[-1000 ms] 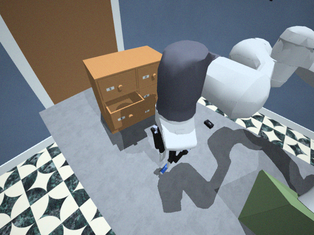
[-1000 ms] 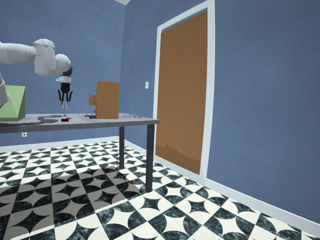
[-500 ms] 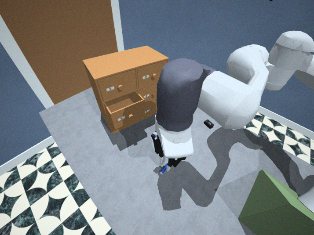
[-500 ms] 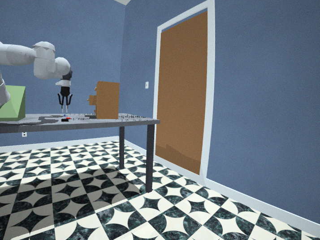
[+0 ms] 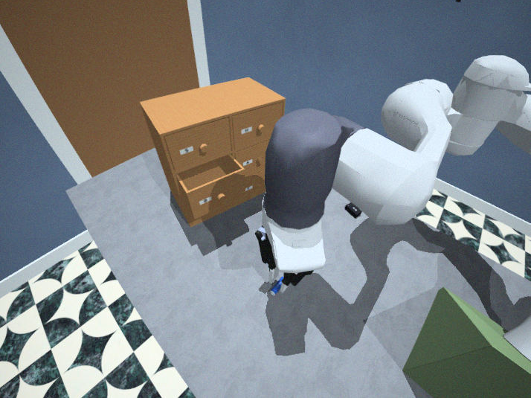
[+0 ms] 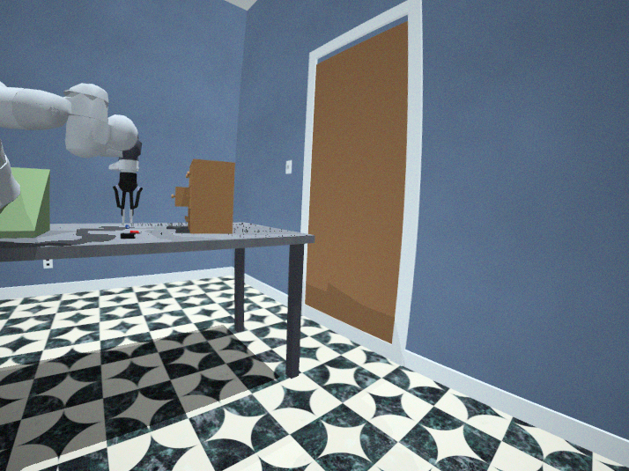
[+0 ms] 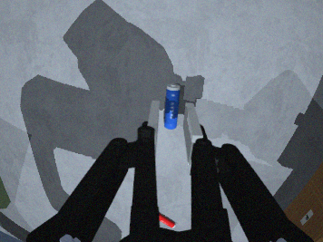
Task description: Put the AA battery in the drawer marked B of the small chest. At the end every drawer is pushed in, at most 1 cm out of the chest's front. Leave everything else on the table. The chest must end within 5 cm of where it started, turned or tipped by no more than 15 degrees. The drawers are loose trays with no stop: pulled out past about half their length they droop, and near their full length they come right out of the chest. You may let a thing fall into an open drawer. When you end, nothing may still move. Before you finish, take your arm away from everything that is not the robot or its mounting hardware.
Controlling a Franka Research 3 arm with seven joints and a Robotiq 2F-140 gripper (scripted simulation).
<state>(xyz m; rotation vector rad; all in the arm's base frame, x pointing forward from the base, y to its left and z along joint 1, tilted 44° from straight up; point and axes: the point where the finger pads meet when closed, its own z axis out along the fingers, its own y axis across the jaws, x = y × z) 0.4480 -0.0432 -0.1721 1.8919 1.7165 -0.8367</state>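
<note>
Now: hand 50 mm above the blue AA battery. The rest, counted from my hand: small black object 40 mm behind, 350 mm to the right, 50 mm below; red cylinder 200 mm to the right, 50 mm below.
</note>
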